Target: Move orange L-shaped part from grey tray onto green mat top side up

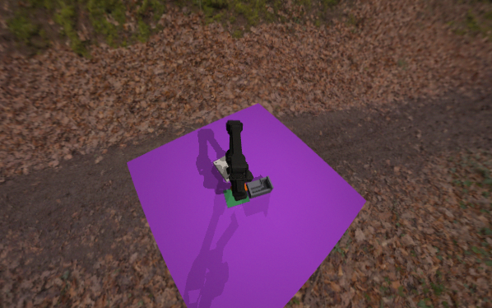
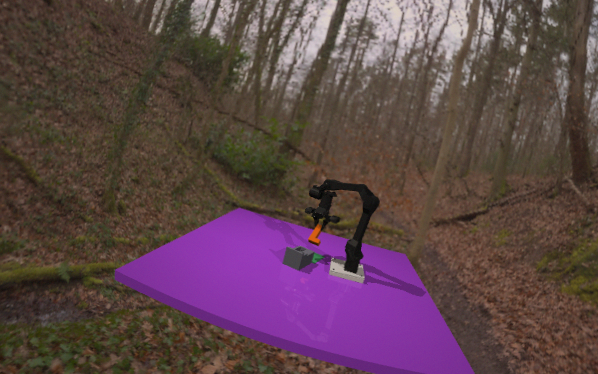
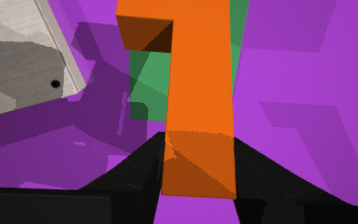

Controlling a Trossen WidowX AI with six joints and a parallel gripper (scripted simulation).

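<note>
My gripper tip is now 1 cm to the right of the green mat and 17 cm above it. From my gripper tip the other things lie so: orange L-shaped part 1 cm behind, 4 cm to the left, 3 cm below.
</note>
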